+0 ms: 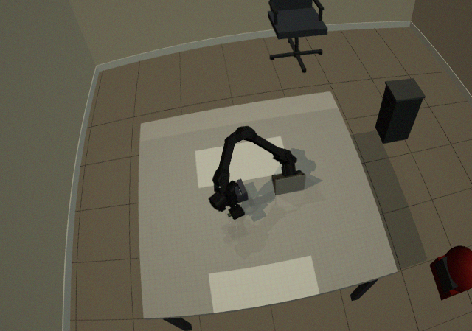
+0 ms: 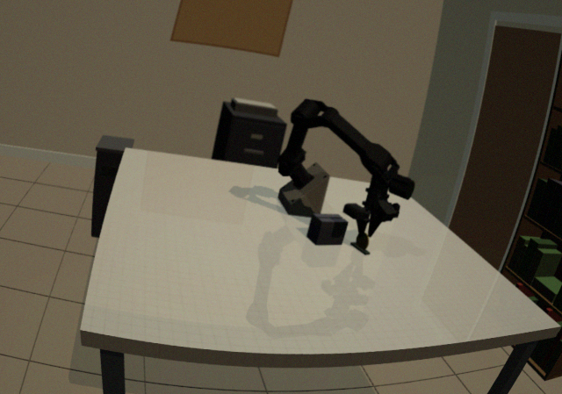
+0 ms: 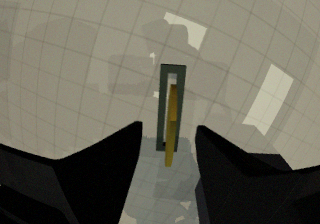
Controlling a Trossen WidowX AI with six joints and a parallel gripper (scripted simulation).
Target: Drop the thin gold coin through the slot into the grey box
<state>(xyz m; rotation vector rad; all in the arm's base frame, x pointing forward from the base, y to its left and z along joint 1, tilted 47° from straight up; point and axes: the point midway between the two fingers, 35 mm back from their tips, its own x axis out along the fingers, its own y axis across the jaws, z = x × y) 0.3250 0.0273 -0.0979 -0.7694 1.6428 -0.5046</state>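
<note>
Now: gripper tip 10 mm above the gold coin.
</note>
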